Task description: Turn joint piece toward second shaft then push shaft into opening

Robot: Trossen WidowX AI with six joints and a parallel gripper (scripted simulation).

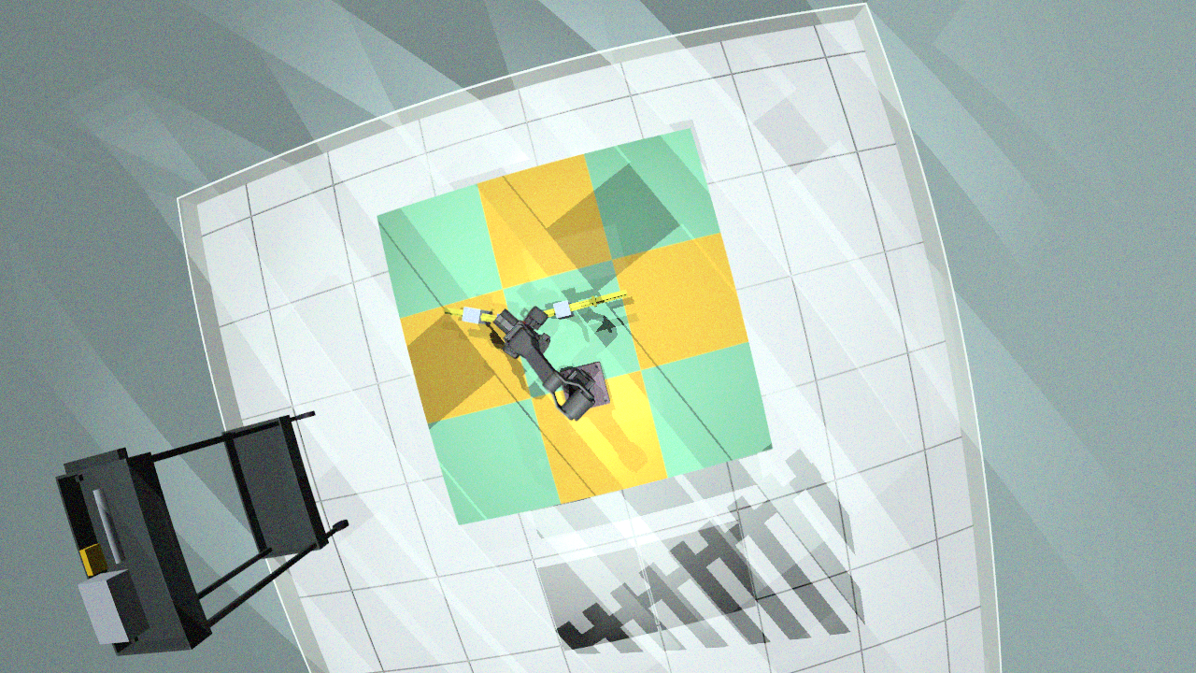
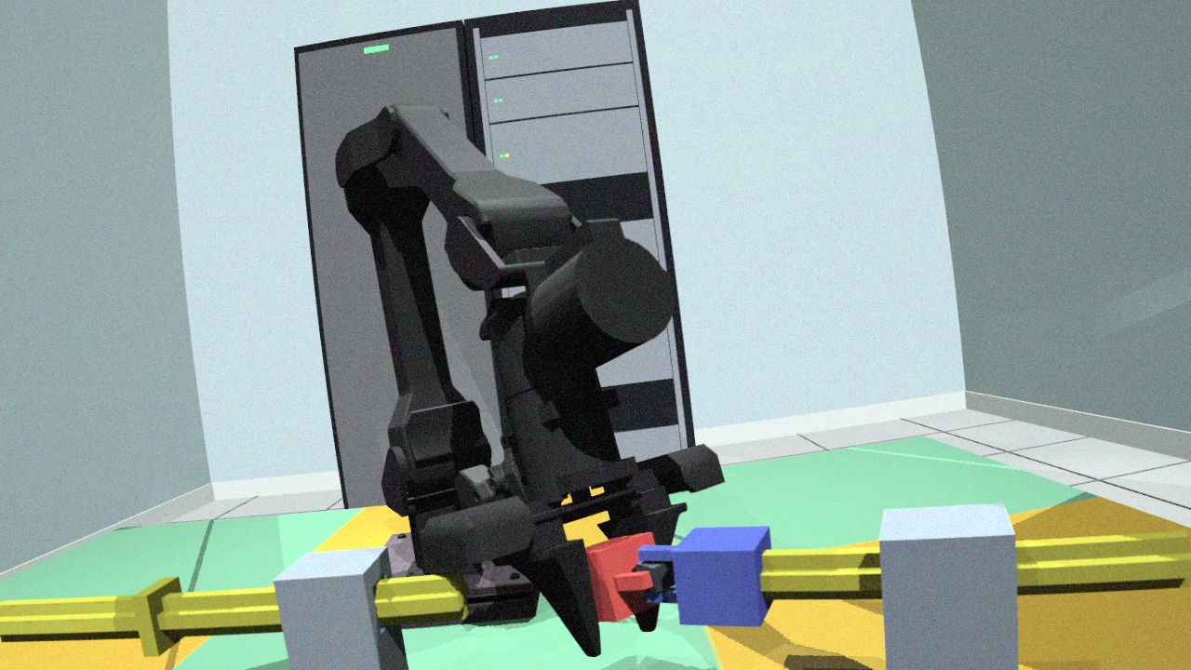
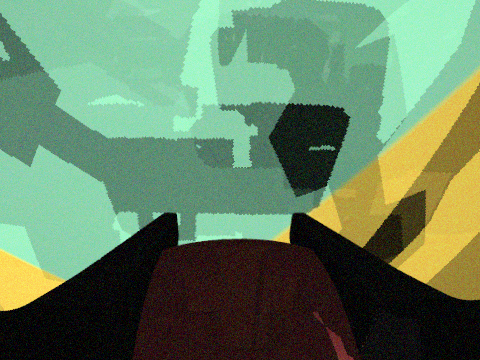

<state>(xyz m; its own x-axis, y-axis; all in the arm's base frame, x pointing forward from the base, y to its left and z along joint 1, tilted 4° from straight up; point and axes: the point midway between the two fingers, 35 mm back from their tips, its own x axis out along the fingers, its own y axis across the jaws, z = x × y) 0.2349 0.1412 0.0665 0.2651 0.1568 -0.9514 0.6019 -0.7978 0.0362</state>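
The red square joint piece is 40 mm above my gripper tip.
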